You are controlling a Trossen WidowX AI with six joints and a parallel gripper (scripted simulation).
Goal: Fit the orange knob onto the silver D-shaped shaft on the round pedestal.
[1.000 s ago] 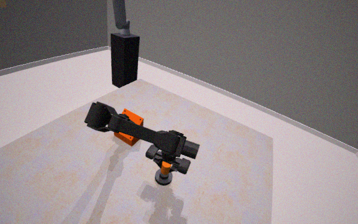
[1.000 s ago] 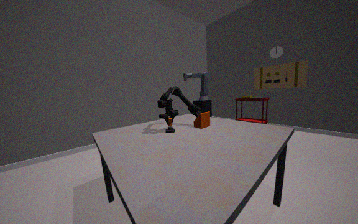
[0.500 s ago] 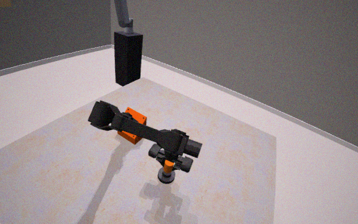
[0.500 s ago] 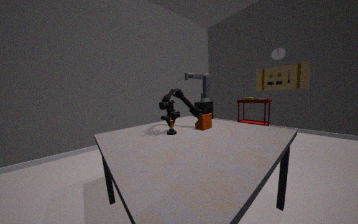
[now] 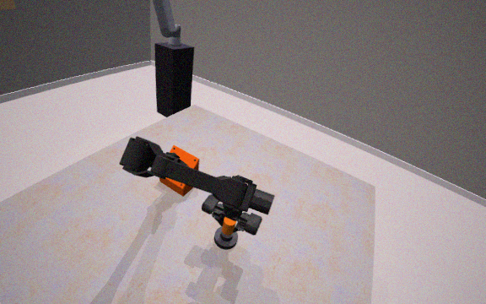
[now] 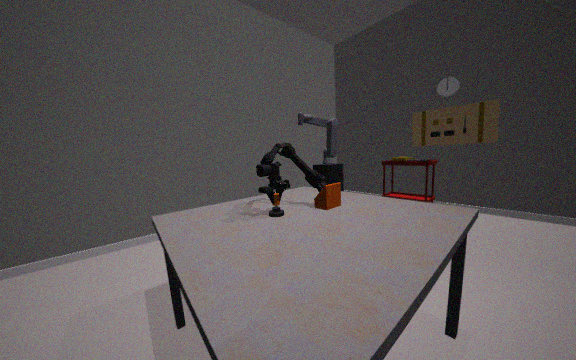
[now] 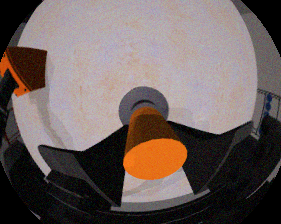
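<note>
My gripper tip is 4 cm above the round dark pedestal. Also, from my gripper tip: orange knob (3 cm above).
</note>
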